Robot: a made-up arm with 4 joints.
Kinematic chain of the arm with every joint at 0, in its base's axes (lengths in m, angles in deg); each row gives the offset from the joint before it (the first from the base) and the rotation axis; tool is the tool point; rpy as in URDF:
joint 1: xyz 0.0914 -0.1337 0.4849 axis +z
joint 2: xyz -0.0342 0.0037 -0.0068 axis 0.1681 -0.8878 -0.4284
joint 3: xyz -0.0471 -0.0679 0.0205 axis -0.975 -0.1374 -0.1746
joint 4: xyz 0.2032 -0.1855 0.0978 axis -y
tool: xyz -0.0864 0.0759 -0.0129 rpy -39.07 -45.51 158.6
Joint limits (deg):
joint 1: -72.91..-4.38
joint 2: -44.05..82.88
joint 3: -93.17..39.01
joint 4: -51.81..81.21
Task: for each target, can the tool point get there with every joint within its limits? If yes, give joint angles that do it. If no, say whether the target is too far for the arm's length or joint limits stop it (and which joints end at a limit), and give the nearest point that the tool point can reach.
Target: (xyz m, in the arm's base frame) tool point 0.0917 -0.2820 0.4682
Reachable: yes | joints -17.12 55.14 -72.96 25.08
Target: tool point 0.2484 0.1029 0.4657
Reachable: no: joint limits stop it (at a limit: joint 1, joint 3, joint 4) | nearest point 0.2036 -0.1450 0.3883 | short by 0.264 m
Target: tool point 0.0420 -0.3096 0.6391
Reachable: yes | joints -22.63 6.09 -0.82 -36.70
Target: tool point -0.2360 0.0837 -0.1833
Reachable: no: too far | nearest point -0.0207 -0.2416 0.3260 | short by 0.642 m
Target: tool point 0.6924 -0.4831 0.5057
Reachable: no: too far | nearest point 0.2729 -0.2880 0.5126 | short by 0.463 m
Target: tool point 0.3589 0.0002 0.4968
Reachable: no: joint limits stop it (at a limit: joint 1, joint 2, joint 3, joint 4) | nearest point 0.2658 -0.1379 0.6112 | short by 0.202 m
